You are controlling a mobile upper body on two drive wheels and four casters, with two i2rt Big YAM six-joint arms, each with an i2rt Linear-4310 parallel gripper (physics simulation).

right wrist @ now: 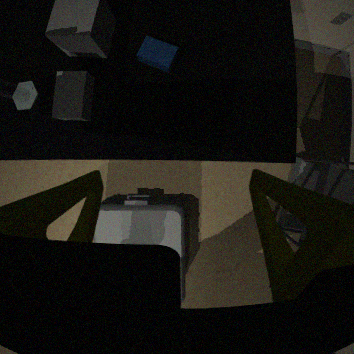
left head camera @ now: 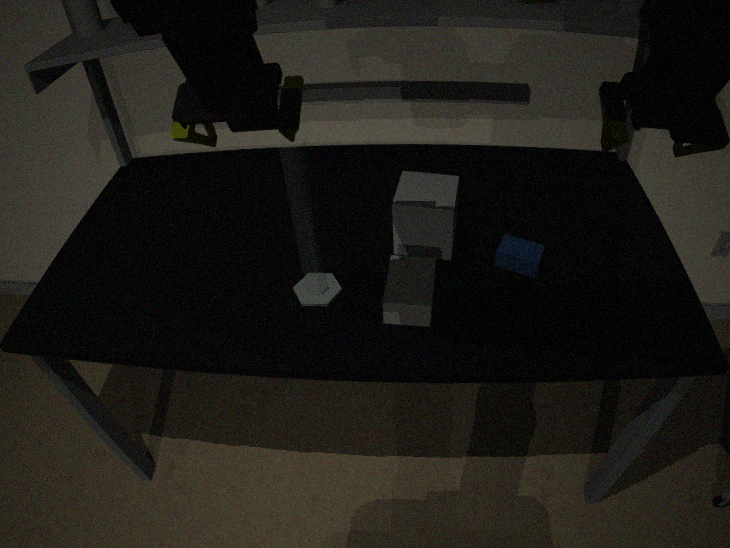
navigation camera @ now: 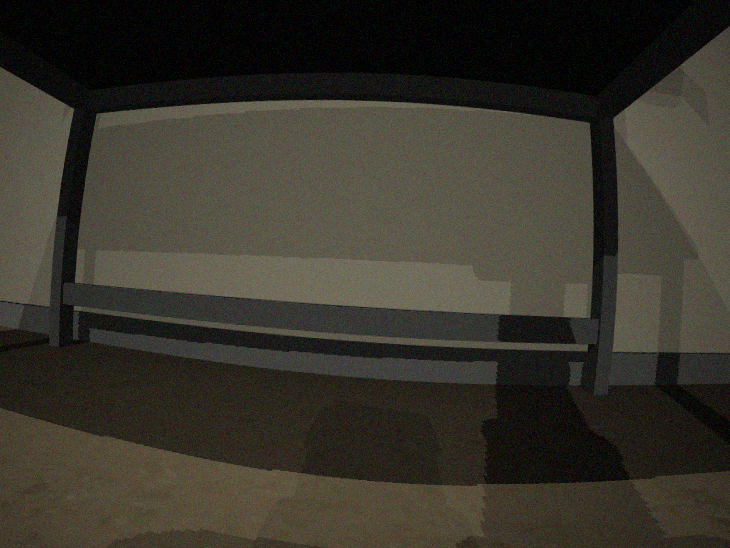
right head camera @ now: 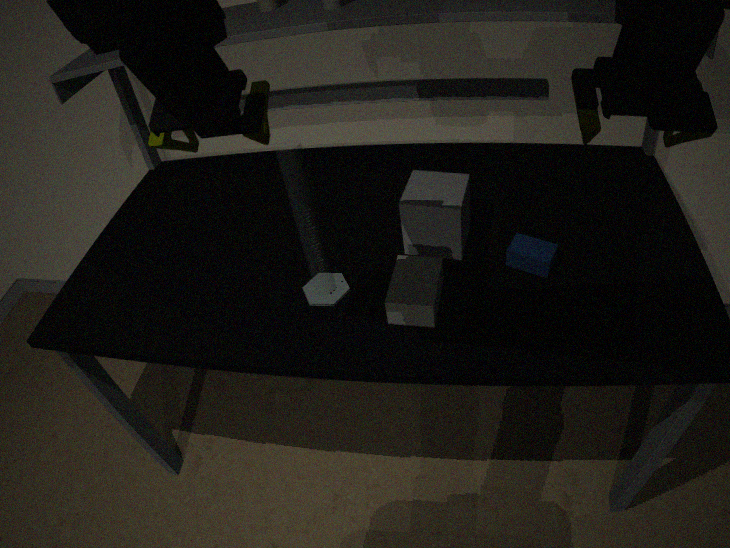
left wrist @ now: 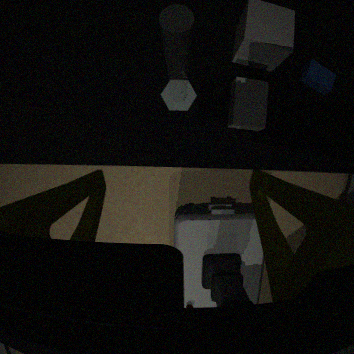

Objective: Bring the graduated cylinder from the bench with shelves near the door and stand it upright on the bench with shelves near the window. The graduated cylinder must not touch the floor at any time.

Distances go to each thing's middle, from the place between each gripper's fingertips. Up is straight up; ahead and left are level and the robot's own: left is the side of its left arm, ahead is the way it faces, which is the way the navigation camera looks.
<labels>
My left gripper is now 28 cm above the graduated cylinder point(left head camera: 317, 288) and 18 cm short of it. Round my left hand: blue block point(right head camera: 529, 254) (42 cm below, 41 cm to the right, 26 cm ahead).
Now: right hand 420 mm above the blue block, 270 mm short of it and 50 mm to the right of it. Also, from my right hand: graduated cylinder 460 mm to the left, 270 mm below, 200 mm ahead.
</labels>
